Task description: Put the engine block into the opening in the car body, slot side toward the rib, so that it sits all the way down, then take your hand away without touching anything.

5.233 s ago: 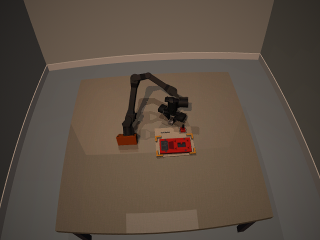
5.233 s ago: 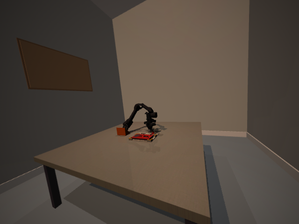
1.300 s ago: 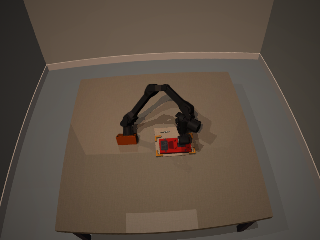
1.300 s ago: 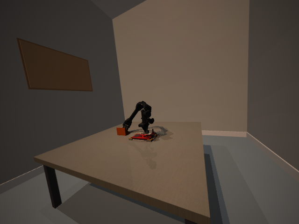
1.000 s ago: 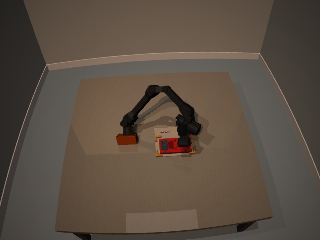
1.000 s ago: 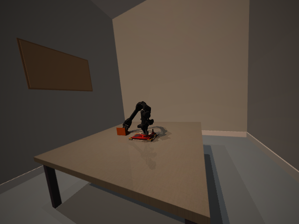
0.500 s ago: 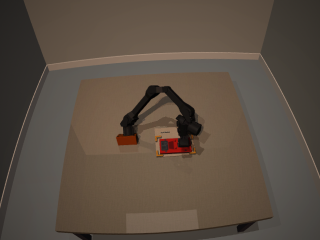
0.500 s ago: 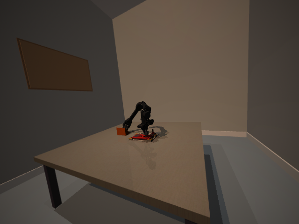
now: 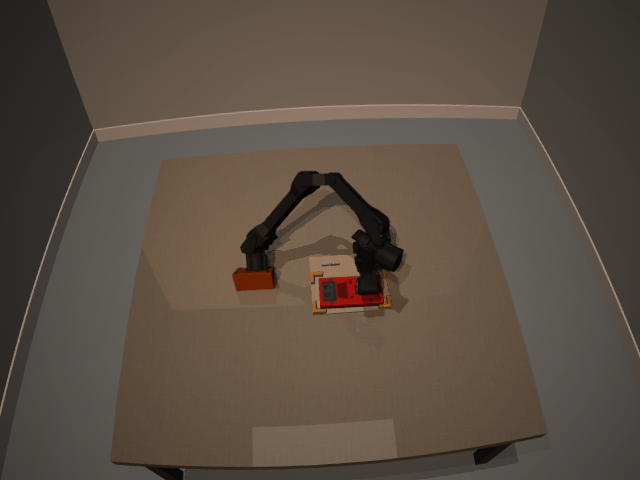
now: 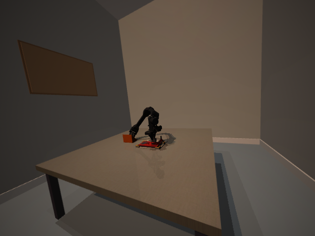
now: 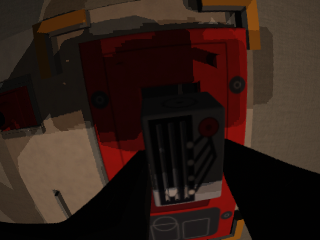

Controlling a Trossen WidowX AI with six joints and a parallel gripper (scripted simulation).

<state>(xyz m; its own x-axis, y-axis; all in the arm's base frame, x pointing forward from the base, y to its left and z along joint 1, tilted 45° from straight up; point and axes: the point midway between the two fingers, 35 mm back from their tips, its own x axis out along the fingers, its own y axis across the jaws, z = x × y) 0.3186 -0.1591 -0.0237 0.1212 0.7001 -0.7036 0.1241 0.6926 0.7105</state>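
Right now the engine block is 1 cm below my gripper tip.
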